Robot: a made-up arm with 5 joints.
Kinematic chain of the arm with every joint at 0, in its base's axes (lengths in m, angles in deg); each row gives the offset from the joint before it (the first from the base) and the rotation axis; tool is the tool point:
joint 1: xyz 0 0 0.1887 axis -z
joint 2: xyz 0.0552 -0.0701 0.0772 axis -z
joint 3: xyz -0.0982 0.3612 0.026 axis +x
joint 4: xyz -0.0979 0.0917 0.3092 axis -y
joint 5: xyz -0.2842 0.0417 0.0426 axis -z
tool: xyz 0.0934 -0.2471 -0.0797
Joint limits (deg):
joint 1: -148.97..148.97
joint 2: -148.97..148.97
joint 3: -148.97..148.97
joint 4: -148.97..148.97
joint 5: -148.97..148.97
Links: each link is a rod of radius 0.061 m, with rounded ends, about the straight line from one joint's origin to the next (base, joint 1, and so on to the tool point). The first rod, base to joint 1, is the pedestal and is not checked.
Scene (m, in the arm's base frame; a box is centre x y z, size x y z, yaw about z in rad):
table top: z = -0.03
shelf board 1: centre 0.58 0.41 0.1 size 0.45 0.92 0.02 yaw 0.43
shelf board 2: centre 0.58 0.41 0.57 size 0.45 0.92 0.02 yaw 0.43
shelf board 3: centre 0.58 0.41 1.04 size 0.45 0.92 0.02 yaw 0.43
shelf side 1: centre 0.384 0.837 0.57 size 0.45 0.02 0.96 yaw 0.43
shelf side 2: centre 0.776 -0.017 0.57 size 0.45 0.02 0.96 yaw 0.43
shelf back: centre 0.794 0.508 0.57 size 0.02 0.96 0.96 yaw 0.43
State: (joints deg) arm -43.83 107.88 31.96 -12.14 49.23
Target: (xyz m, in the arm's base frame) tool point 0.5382 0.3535 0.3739
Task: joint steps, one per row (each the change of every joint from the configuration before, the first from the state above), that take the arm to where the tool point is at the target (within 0.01 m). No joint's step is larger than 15 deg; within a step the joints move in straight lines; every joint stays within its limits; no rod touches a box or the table.
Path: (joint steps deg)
1: 5.34 -2.90 13.23 14.22 5.64
2: 5.34 -2.90 13.23 14.21 5.64
3: 5.33 -2.89 13.23 14.22 5.64
4: 5.34 -2.90 13.22 14.22 5.64
5: 5.34 -2.90 13.23 14.21 5.64
6: 5.34 -2.90 13.23 14.22 5.64

